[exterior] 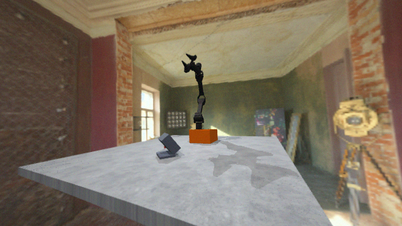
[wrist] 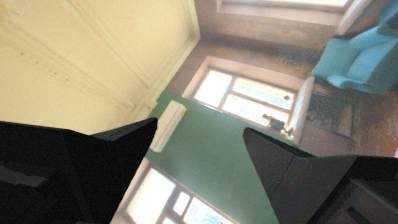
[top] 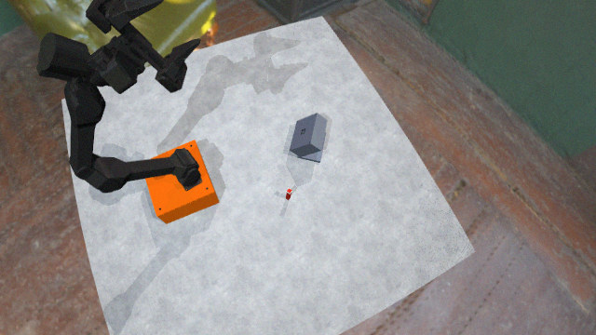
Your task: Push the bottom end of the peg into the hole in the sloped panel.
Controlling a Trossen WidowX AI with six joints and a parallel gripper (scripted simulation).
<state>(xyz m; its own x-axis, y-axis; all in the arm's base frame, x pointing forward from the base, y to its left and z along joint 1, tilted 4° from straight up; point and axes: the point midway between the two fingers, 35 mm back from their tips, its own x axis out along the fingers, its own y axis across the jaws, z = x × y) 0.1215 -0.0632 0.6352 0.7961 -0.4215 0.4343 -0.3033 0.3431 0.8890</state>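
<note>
The red square peg lies 72 cm below my gripper tip, 17 cm ahead of it and 11 cm to the right of it. Also, from my gripper tip: grey sloped panel (70 cm below, 34 cm ahead, 4 cm to the left).
</note>
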